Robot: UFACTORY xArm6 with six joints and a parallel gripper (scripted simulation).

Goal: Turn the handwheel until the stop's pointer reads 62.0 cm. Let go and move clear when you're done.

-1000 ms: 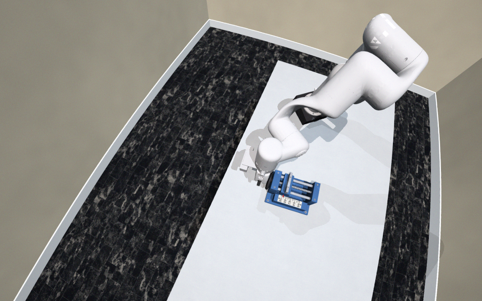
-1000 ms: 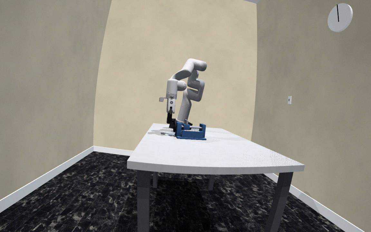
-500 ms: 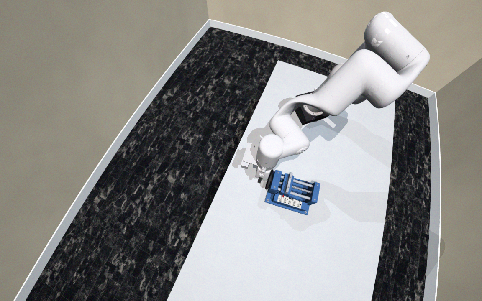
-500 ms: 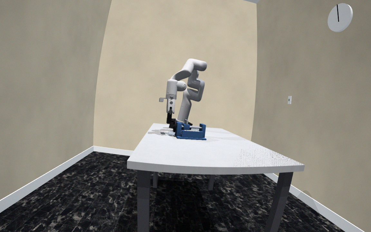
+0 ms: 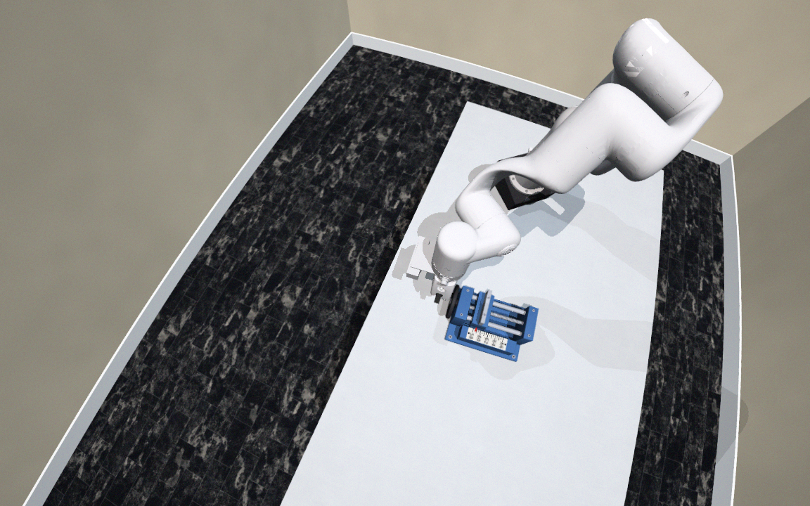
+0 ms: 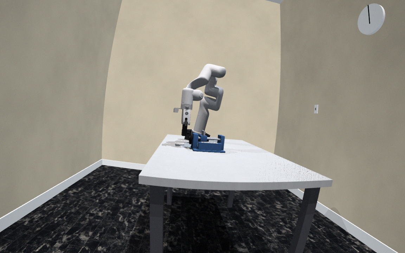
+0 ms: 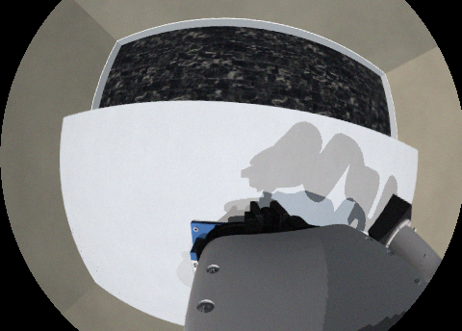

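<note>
My gripper is now 12 cm to the right of the stop, 5 cm short of it and 1 cm above it. Round my hand: handwheel 2 cm to the left, 1 cm below, 1 cm ahead.
</note>
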